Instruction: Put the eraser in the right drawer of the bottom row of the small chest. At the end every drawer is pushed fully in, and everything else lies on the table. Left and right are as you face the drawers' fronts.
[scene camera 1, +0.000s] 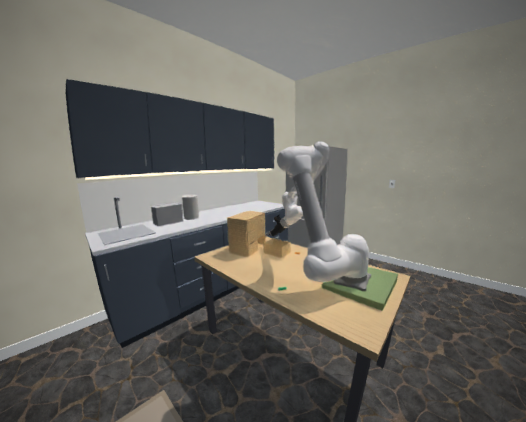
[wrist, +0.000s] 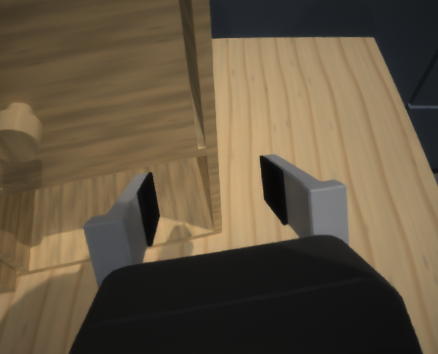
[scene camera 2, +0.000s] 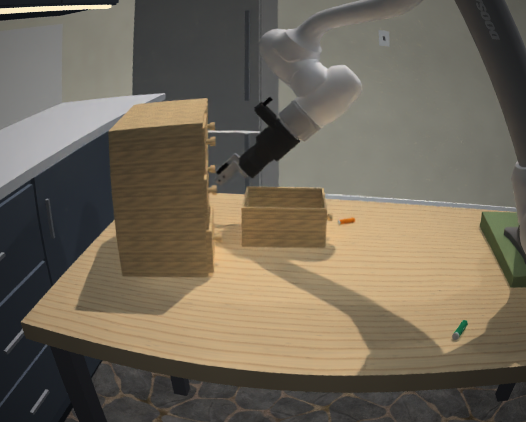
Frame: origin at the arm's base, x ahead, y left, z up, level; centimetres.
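Seen in the pictures: gripper, between the fingertips: (scene camera 1: 267,234) (wrist: 209,186) (scene camera 2: 217,178); arm's base, origin of its link: (scene camera 1: 352,279).
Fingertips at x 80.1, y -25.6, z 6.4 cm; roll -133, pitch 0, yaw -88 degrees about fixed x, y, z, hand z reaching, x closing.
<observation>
Offsets run from my fingertips to a thing's middle. Level surfaces: height alone.
The small wooden chest @[dx +9.7, dy +15.0, dz +4.7 cm] (scene camera 1: 243,235) (scene camera 2: 162,200) (wrist: 100,65) stands at the table's far end. In the wrist view its bottom right compartment (wrist: 125,200) is open, with its bare floor showing. In scene view 2 the bottom left drawer @[dx +6.7, dy +21.9, dz -5.3 cm] (scene camera 2: 210,245) sticks out slightly. A loose wooden drawer @[dx -16.4, dy +7.9, dz -5.9 cm] (scene camera 1: 276,248) (scene camera 2: 284,227) stands upright on the table, apart from the chest, its knob facing away from it. Its floor is hidden. The eraser cannot be made out. My gripper (scene camera 1: 270,234) (scene camera 2: 227,170) (wrist: 209,186) is open and empty, tilted down close to the chest's front, above the table.
An orange pen-like piece @[dx -30.4, dy +1.2, dz -9.8 cm] (scene camera 1: 297,253) (scene camera 2: 346,221) lies past the loose drawer's knob. A green one @[dx -46.9, dy +51.7, dz -9.6 cm] (scene camera 1: 282,288) (scene camera 2: 460,330) lies near the table's long edge. The arm's base stands on a green board (scene camera 1: 385,290) (scene camera 2: 500,250). Kitchen cabinets (scene camera 1: 135,290) stand beyond the table @[dz -10.3 cm] (scene camera 1: 320,320) (scene camera 2: 280,320).
</observation>
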